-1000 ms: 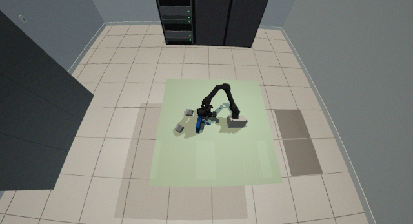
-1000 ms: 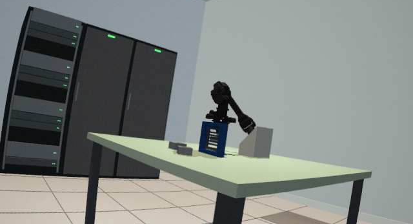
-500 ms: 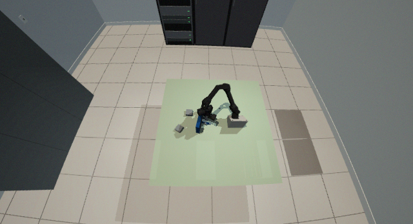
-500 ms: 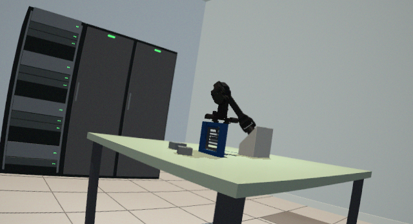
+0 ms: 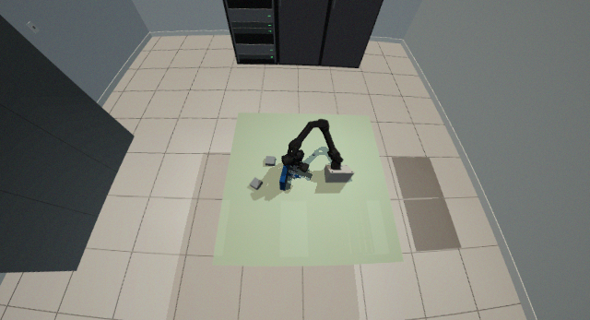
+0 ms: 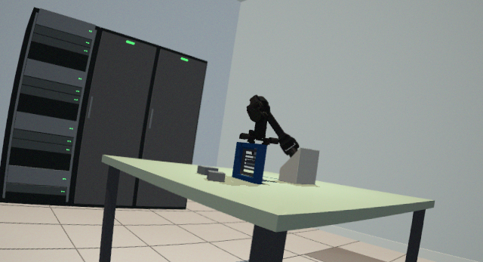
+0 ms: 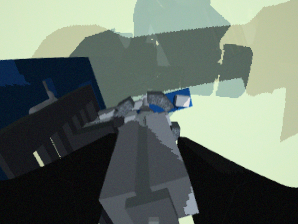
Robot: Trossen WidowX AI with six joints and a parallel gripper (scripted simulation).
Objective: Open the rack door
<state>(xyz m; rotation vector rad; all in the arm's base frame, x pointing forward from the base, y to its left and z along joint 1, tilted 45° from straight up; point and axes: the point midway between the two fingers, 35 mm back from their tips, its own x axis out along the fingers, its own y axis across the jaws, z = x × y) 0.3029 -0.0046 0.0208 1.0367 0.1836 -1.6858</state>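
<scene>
Now: the grey handle 2 cm below my gripper tip and 1 cm to the left of it.
</scene>
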